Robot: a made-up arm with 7 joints. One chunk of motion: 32 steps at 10 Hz.
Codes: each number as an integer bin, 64 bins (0 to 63) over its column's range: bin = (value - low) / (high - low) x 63, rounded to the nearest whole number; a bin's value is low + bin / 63 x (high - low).
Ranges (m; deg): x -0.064..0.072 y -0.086..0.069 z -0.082..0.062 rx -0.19..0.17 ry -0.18..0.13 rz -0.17..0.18
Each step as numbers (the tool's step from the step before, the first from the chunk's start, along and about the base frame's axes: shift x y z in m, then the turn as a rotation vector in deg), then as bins.
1 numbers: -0.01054 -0.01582 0.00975 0.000 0.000 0.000
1 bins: 25 29 40 33 37 31
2 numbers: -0.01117 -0.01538 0.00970 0.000 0.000 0.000
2 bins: 24 29 40 33 37 31
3 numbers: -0.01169 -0.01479 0.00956 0.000 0.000 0.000
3 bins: 24 29 40 33 37 31
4 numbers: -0.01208 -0.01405 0.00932 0.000 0.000 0.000
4 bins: 24 29 40 33 37 31
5 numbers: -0.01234 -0.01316 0.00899 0.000 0.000 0.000
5 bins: 24 30 40 33 37 31
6 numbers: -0.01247 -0.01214 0.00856 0.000 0.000 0.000
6 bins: 24 30 40 33 37 31
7 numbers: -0.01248 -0.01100 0.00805 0.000 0.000 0.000
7 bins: 24 30 39 33 37 31
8 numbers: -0.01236 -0.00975 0.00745 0.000 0.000 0.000
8 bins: 24 31 39 33 37 31
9 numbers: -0.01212 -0.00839 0.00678 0.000 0.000 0.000
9 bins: 24 32 39 33 37 31
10 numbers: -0.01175 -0.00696 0.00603 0.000 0.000 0.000
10 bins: 24 32 39 33 37 31
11 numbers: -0.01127 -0.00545 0.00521 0.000 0.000 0.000
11 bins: 24 33 38 33 37 31
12 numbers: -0.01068 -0.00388 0.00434 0.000 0.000 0.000
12 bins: 25 33 38 33 37 31
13 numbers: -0.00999 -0.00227 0.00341 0.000 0.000 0.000
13 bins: 25 34 37 33 37 31
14 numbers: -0.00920 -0.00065 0.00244 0.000 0.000 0.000
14 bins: 25 35 37 33 37 31
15 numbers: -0.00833 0.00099 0.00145 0.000 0.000 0.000
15 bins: 26 35 37 33 37 31
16 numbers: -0.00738 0.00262 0.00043 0.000 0.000 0.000
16 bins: 26 36 36 33 37 31
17 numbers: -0.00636 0.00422 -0.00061 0.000 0.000 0.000
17 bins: 27 37 36 33 37 31
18 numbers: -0.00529 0.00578 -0.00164 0.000 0.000 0.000
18 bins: 27 37 35 33 37 31
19 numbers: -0.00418 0.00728 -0.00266 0.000 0.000 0.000
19 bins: 28 38 35 33 37 31
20 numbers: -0.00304 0.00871 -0.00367 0.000 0.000 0.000
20 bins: 28 38 34 33 37 31
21 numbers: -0.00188 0.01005 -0.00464 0.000 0.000 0.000
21 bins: 29 39 34 33 37 31
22 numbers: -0.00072 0.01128 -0.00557 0.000 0.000 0.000
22 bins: 29 40 33 33 37 31
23 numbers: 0.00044 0.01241 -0.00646 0.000 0.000 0.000
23 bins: 30 40 33 33 37 31
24 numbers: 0.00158 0.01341 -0.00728 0.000 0.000 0.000
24 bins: 30 40 33 33 37 31
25 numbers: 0.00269 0.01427 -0.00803 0.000 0.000 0.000
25 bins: 31 41 32 33 37 31
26 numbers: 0.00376 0.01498 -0.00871 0.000 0.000 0.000
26 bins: 31 41 32 33 37 31
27 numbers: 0.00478 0.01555 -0.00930 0.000 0.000 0.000
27 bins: 32 41 32 33 37 31
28 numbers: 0.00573 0.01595 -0.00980 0.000 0.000 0.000
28 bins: 32 41 32 33 37 31
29 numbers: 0.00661 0.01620 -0.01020 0.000 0.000 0.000
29 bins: 33 42 31 33 37 31
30 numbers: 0.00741 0.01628 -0.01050 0.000 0.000 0.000
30 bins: 33 42 31 33 37 31
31 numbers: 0.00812 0.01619 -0.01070 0.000 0.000 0.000
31 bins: 33 42 31 33 37 31
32 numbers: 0.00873 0.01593 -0.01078 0.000 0.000 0.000
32 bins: 34 41 31 33 37 31
